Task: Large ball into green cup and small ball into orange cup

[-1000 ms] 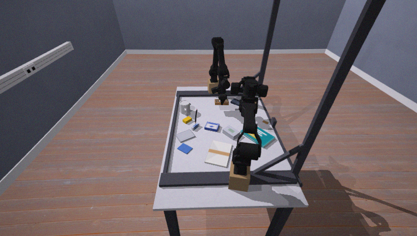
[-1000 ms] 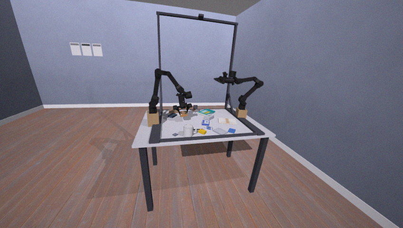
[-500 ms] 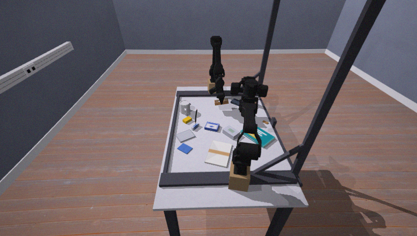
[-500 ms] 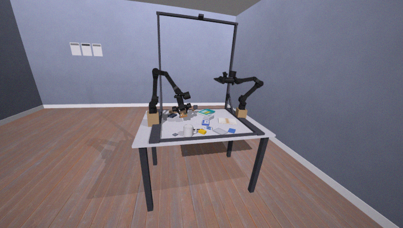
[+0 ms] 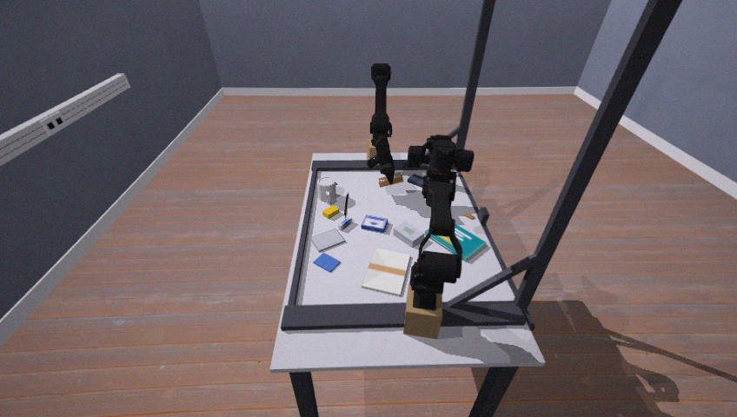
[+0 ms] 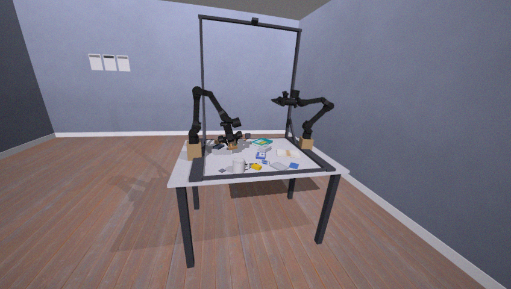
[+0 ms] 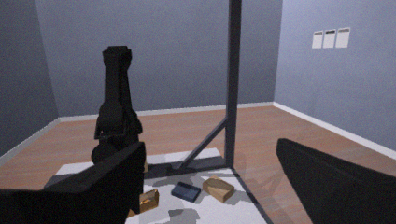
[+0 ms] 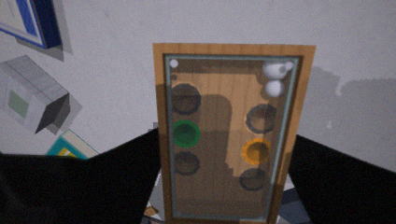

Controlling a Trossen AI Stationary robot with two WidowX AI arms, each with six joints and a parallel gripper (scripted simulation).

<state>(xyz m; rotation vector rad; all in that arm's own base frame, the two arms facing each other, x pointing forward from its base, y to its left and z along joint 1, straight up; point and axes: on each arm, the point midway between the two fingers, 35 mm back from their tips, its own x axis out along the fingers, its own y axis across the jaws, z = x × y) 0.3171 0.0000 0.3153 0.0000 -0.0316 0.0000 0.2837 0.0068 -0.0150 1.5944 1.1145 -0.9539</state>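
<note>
My right gripper is now 10 mm past the covered wooden puzzle, 10 mm to the right of it and 30 mm above it.
</note>
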